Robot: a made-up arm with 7 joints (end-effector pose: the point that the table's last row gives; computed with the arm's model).
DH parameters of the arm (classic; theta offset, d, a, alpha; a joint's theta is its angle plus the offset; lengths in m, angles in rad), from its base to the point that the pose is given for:
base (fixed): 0 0.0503 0 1.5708
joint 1: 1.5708 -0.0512 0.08 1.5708
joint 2: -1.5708 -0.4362 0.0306 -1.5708
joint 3: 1.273 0 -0.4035 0
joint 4: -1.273 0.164 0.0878 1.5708
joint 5: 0 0.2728 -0.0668 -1.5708
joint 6: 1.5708 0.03 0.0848 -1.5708
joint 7: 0 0.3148 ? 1.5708
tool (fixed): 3.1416 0.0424 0 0
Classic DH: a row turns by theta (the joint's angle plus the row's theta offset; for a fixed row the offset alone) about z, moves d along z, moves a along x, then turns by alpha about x.
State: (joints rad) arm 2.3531 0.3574 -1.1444 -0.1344 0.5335 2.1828 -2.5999
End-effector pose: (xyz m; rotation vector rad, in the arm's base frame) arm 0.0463 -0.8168 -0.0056 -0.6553 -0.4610 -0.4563
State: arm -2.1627 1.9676 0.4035 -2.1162 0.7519 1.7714 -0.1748
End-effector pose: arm -0.2698 0.1299 0.4553 0.4084 1.0856 -1.9382
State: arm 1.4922 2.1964 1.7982 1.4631 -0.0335 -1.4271 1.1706
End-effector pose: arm -0.2733 -0.2652 -0.2636 -1.1079 0.9798 -0.9936
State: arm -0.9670 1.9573 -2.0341 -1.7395 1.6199 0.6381 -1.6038
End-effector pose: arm -0.5052 0.2308 1.0039 -0.1327 -1.1949 2.6046
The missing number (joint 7, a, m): 0.0556
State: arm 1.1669 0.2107 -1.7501 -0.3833 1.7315 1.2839 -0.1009
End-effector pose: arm -0.1375 -0.7152 -0.8256 0.4902 -2.6625 -0.8707
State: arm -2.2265 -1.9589 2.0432 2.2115 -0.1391 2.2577 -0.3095
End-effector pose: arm 0.5065 0.3413 0.4776 -1.3636 1.8095 2.0214
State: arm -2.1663 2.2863 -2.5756 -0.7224 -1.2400 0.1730 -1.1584
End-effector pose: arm 0.3160 -0.3154 1.1532 -0.2606 0.3499 -0.2813
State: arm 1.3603 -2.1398 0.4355 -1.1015 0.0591 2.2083 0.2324
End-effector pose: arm -0.0432 0.3605 0.5701 -1.6281 0.3809 -0.0690
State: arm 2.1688 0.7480 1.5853 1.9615 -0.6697 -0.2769 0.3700
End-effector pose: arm -0.3761 0.1629 -0.7085 1.2546 0.2187 -1.2311
